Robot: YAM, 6 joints.
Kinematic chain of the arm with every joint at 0, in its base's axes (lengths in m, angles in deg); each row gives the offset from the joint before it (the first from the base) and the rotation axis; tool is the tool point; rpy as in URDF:
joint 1: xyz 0 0 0.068 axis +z
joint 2: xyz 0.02 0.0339 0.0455 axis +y
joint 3: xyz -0.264 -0.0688 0 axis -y
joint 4: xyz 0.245 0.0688 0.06 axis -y
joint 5: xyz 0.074 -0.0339 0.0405 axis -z
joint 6: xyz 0.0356 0 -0.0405 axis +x
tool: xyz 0 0 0 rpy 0 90 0
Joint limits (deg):
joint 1: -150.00..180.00
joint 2: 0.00..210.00
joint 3: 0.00..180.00
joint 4: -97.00..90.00
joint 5: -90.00..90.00
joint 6: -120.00..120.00
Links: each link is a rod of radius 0.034 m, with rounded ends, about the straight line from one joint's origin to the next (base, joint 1, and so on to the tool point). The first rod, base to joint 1, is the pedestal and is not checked.
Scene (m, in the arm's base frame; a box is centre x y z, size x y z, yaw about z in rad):
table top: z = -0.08
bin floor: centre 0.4 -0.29 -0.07 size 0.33 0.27 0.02 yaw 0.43
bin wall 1: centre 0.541 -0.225 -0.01 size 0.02 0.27 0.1 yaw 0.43
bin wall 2: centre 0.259 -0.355 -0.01 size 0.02 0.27 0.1 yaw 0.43
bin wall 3: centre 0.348 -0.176 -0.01 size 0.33 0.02 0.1 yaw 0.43
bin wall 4: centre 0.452 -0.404 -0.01 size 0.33 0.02 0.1 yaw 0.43
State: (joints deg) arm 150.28 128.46 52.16 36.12 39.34 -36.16
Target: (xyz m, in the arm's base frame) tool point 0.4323 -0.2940 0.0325
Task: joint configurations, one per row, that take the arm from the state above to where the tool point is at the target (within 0.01 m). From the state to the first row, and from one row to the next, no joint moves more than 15 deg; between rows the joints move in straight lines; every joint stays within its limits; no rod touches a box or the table.
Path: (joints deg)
1: 149.49 114.42 64.91 42.11 39.66 -36.16
2: 148.70 100.38 77.66 48.09 39.99 -36.16
3: 147.91 86.34 90.41 54.08 40.31 -36.16
4: 147.11 72.30 103.17 60.07 40.63 -36.16
5: 146.32 58.26 115.92 66.05 40.96 -36.16
6: 145.53 44.22 128.67 72.04 41.28 -36.16
7: 144.74 30.17 141.42 78.03 41.60 -36.16
8: 143.95 16.13 154.17 84.01 41.92 -36.16
9: 143.16 2.09 166.92 90.00 42.25 -36.16

